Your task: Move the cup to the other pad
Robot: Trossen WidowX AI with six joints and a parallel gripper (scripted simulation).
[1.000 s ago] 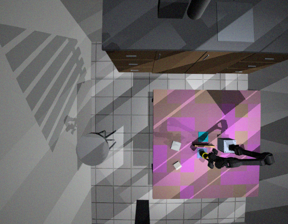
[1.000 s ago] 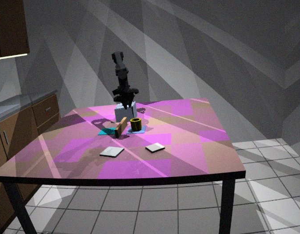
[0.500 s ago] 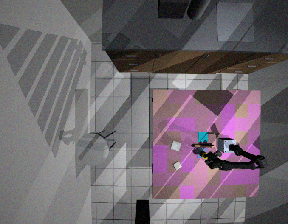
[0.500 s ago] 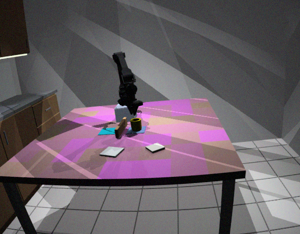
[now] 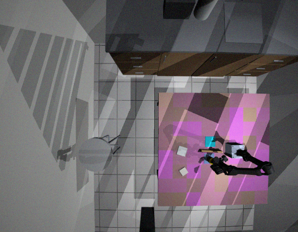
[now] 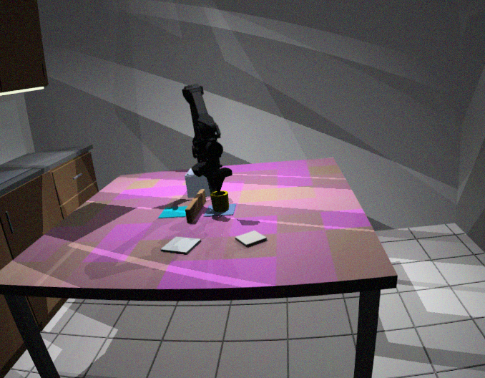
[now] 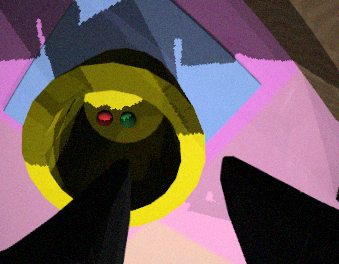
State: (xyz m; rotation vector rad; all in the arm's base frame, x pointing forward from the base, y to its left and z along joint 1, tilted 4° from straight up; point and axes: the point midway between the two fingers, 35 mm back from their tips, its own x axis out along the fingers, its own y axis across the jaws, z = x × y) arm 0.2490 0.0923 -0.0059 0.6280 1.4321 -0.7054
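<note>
Right now the yellow cup is 20 mm ahead of my gripper tip, 10 mm to the left of it and 40 mm below it. The rest, counted from my gripper tip: wooden bar 20 mm ahead, 90 mm to the right, 60 mm below; blue pad 20 mm ahead, 10 mm to the left, 90 mm below; cyan pad 10 mm ahead, 180 mm to the right, 90 mm below.
</note>
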